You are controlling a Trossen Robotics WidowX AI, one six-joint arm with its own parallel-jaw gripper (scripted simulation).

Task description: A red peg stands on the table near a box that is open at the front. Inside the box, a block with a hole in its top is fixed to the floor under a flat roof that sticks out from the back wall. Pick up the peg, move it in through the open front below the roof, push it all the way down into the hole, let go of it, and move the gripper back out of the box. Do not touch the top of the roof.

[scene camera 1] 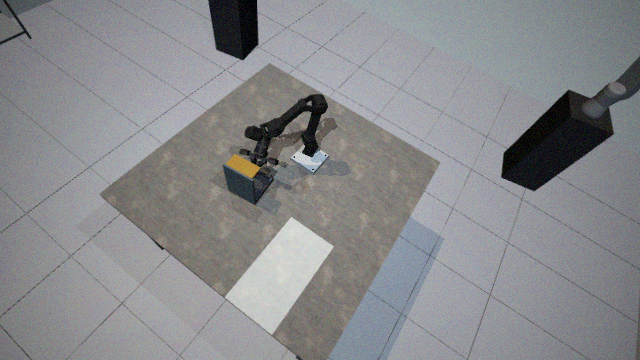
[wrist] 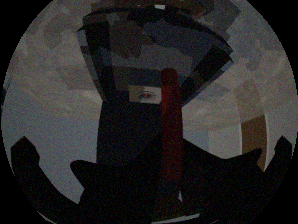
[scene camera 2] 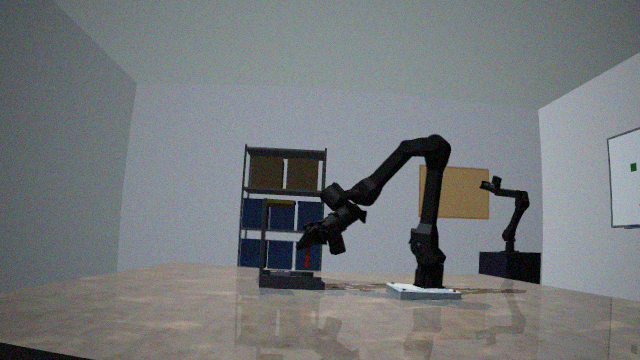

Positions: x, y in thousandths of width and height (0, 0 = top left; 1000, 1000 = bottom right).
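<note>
A red peg is held by the gripper (scene camera 2: 465, 690), and the wrist view too shows the gripper (wrist: 559, 614).
</note>
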